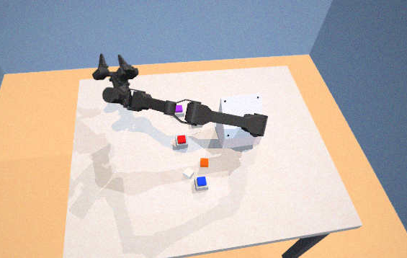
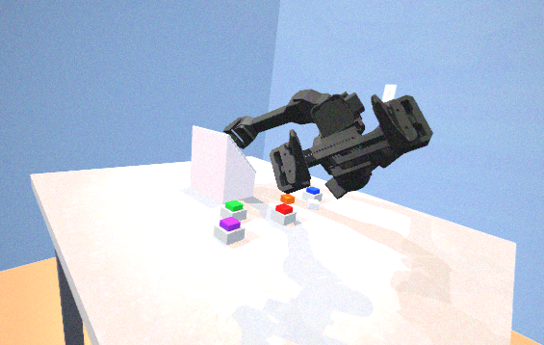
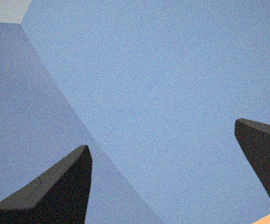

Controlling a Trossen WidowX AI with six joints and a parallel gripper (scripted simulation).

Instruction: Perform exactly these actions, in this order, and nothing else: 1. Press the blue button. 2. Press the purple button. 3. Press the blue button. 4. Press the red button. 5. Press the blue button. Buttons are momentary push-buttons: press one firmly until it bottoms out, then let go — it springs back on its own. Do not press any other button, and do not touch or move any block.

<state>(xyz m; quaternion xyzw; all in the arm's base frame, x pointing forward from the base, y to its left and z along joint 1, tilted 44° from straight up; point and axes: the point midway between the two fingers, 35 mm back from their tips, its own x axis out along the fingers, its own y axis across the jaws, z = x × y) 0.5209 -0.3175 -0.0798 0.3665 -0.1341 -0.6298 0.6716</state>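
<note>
The blue button lies 49 cm to the left of my gripper tip, 28 cm behind it and 25 cm below it. Also, from my gripper tip: green button 33 cm behind, 25 cm below, 19 cm to the left; then red button 29 cm to the left, 25 cm below, 24 cm behind; then purple button 26 cm behind, 25 cm below, 12 cm to the left.
</note>
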